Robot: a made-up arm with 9 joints. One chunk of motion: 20 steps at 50 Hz.
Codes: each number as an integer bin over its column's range. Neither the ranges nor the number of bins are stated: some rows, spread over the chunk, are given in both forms.
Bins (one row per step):
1: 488 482 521 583 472 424
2: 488 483 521 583 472 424
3: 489 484 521 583 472 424
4: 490 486 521 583 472 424
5: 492 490 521 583 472 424
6: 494 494 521 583 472 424
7: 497 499 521 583 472 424
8: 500 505 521 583 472 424
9: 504 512 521 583 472 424
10: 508 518 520 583 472 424
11: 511 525 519 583 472 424
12: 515 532 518 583 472 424
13: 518 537 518 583 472 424
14: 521 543 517 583 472 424
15: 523 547 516 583 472 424
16: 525 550 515 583 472 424
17: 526 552 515 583 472 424
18: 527 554 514 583 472 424
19: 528 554 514 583 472 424
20: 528 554 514 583 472 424
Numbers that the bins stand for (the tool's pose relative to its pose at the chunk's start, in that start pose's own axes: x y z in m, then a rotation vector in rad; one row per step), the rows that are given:
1: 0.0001 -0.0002 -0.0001 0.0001 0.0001 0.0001
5: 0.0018 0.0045 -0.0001 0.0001 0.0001 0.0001
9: 0.0069 0.0173 -0.0001 0.0001 0.0001 0.0001
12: 0.0117 0.0289 -0.0015 0.0001 0.0001 0.0001
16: 0.0160 0.0393 -0.0029 0.0001 0.0001 0.0001
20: 0.0173 0.0416 -0.0033 0.0001 0.0001 0.0001
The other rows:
2: 0.0001 0.0004 -0.0001 0.0001 0.0001 0.0001
3: 0.0005 0.0010 -0.0001 0.0001 0.0001 0.0001
4: 0.0009 0.0022 -0.0001 0.0001 0.0001 0.0001
6: 0.0026 0.0068 -0.0001 0.0001 0.0001 0.0001
7: 0.0039 0.0097 -0.0001 0.0001 0.0001 0.0001
8: 0.0052 0.0132 -0.0001 0.0001 0.0001 0.0001
10: 0.0087 0.0207 -0.0006 0.0001 0.0001 0.0001
11: 0.0099 0.0248 -0.0010 0.0001 0.0001 0.0001
13: 0.0130 0.0318 -0.0015 0.0001 0.0001 0.0001
14: 0.0143 0.0353 -0.0019 0.0001 0.0001 0.0001
15: 0.0151 0.0376 -0.0024 0.0001 0.0001 0.0001
17: 0.0164 0.0405 -0.0029 0.0001 0.0001 0.0001
18: 0.0168 0.0416 -0.0033 0.0001 0.0001 0.0001
19: 0.0173 0.0416 -0.0033 0.0001 0.0001 0.0001

